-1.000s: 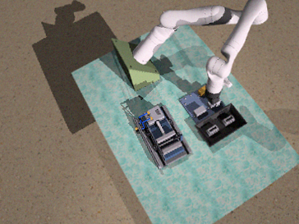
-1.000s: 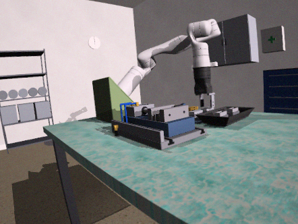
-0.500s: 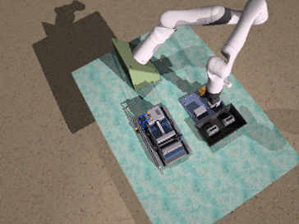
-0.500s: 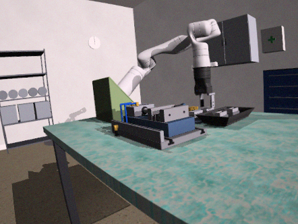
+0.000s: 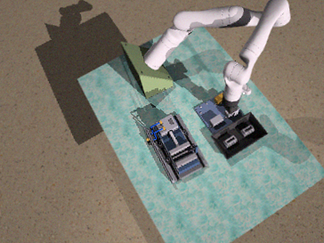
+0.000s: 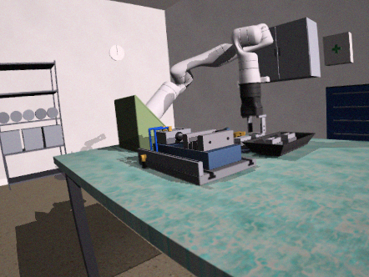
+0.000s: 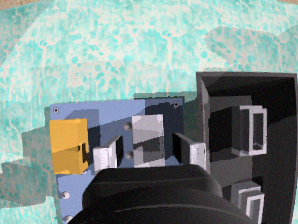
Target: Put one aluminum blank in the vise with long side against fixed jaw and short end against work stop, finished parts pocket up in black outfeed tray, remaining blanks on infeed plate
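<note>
The gray blank lies 4 cm below my hand. Round my hand: yellow brass blank: 9 cm behind, 4 cm below, 1 cm to the right; then blue infeed plate: 6 cm below, 5 cm to the right, 3 cm behind; then vise: 32 cm to the right, 4 cm ahead, 3 cm below.
</note>
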